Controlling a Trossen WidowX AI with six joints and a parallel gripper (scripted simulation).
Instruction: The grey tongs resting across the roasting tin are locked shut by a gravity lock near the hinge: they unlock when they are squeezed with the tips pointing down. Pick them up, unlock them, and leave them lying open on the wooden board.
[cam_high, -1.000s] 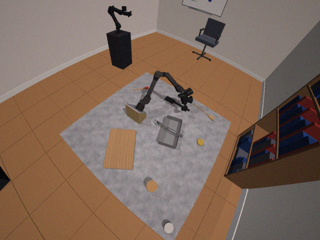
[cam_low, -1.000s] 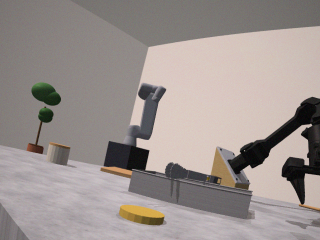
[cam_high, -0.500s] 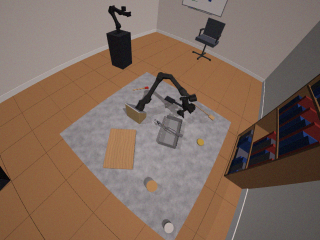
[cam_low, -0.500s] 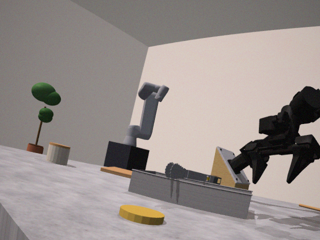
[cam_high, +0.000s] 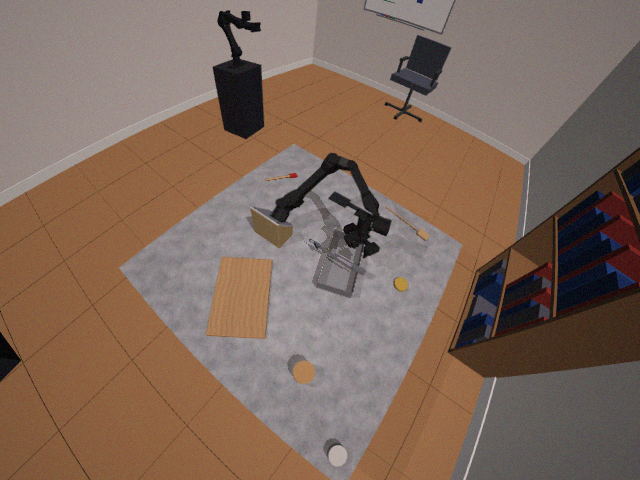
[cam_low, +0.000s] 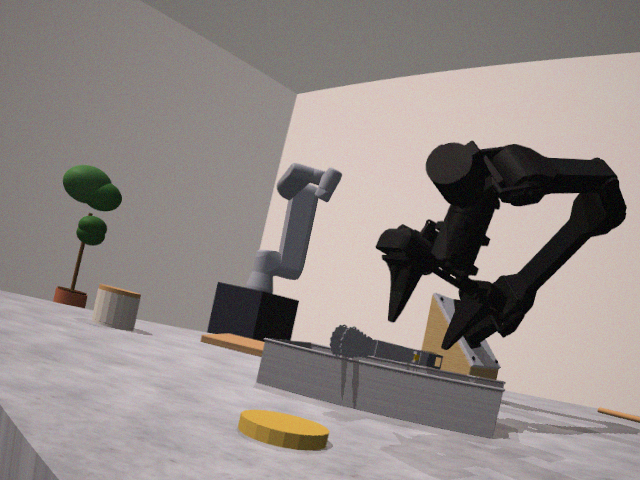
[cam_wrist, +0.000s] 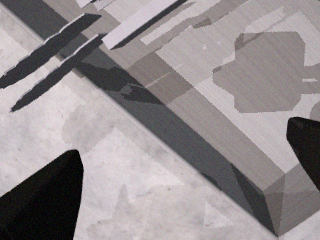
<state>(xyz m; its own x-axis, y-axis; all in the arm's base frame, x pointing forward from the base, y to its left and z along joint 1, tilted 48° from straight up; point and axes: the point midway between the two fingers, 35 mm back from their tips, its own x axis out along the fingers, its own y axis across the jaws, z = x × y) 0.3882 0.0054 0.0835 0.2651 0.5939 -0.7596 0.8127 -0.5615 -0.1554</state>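
Now: gripper tip 4 cm past the grey roasting tin, 5 cm to the left of it and 7 cm above it. Round my gripper tip: yellow disc (26 cm ahead, 1 cm to the left, 9 cm below); then black spatula (16 cm behind, 33 cm to the left, 10 cm below); then yellow lock piece (13 cm behind, 5 cm to the right, 3 cm below).
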